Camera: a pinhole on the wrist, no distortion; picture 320 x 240 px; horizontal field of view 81.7 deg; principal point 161.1 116.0 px. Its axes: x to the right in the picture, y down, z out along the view. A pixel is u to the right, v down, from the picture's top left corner.
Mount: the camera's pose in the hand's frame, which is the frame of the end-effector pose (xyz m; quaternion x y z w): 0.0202 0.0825 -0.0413 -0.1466 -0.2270 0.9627 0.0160
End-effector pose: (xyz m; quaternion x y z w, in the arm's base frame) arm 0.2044 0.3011 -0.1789 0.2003 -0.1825 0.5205 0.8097
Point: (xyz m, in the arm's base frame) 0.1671 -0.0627 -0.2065
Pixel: 286 151
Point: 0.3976 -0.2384 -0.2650
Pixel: 260 227
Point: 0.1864 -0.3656 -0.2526
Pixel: 298 157
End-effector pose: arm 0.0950 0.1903 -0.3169 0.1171 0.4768 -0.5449 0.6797
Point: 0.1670 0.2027 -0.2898
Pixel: 207 87
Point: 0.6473 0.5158 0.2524
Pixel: outside the picture
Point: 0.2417 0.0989 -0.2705
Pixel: 108 31
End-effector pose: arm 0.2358 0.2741 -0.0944 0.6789 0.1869 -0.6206 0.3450
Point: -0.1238 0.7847 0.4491
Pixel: outside the picture
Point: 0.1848 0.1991 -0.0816
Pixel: 142 113
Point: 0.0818 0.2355 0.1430
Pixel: 293 119
